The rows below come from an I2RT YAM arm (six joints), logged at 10 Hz.
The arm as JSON. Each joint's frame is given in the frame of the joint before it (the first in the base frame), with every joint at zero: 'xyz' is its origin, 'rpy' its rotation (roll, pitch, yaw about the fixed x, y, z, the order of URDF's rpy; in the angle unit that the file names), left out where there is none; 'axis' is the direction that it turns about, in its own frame. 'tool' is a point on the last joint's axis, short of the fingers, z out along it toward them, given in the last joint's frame.
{
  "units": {
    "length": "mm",
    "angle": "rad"
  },
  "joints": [
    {
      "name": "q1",
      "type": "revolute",
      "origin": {
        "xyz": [
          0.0,
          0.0,
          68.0
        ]
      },
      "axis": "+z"
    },
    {
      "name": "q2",
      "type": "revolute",
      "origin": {
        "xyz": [
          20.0,
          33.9,
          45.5
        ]
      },
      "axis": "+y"
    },
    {
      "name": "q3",
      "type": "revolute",
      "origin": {
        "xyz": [
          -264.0,
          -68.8,
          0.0
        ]
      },
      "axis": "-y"
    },
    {
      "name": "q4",
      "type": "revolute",
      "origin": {
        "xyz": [
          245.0,
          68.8,
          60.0
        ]
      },
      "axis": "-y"
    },
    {
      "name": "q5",
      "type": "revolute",
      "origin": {
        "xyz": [
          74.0,
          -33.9,
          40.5
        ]
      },
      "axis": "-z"
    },
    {
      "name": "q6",
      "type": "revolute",
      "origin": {
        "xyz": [
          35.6,
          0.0,
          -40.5
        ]
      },
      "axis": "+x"
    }
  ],
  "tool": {
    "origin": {
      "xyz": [
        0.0,
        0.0,
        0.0
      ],
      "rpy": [
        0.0,
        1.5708,
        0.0
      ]
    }
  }
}
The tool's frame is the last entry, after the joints.
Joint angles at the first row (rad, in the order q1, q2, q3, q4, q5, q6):
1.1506 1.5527 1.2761 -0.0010 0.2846 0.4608
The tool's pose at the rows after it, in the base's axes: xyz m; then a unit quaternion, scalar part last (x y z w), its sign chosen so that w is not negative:
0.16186, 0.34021, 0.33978, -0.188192, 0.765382, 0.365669, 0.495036
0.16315, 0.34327, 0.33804, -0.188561, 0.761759, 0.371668, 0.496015
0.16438, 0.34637, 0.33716, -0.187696, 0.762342, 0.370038, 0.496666
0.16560, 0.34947, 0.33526, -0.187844, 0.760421, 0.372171, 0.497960
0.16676, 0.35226, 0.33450, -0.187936, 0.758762, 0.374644, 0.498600
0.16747, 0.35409, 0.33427, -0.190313, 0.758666, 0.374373, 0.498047
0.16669, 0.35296, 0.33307, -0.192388, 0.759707, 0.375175, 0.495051
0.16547, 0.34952, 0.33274, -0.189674, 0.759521, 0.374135, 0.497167
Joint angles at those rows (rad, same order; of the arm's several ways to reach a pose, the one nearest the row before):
1.1516 1.5698 1.2880 0.0278 0.2659 0.4632
1.1510 1.5815 1.2879 0.0517 0.2579 0.4633
1.1518 1.5945 1.2982 0.0528 0.2625 0.4633
1.1520 1.6070 1.3010 0.0688 0.2609 0.4619
1.1520 1.6182 1.3074 0.0791 0.2580 0.4617
1.1519 1.6256 1.3149 0.0776 0.2548 0.4586
1.1520 1.6209 1.3072 0.0759 0.2486 0.4601
1.1519 1.6073 1.2906 0.0813 0.2551 0.4609

